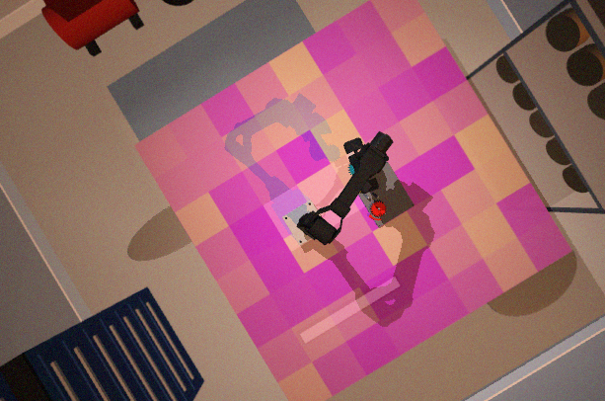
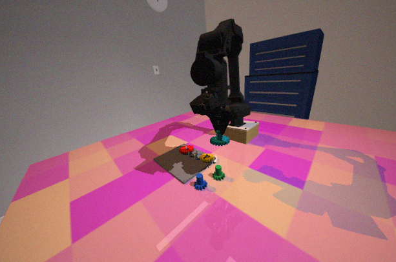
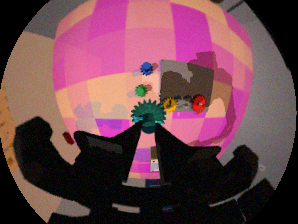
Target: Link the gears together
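My gripper tip is now 70 mm to the left of the yellow gear and 120 mm above it. From my gripper tip the other things lie so: green gear 40 mm ahead, 30 mm to the left, 120 mm below; then blue gear 110 mm ahead, 10 mm to the left, 120 mm below; then teal gear 10 mm below.
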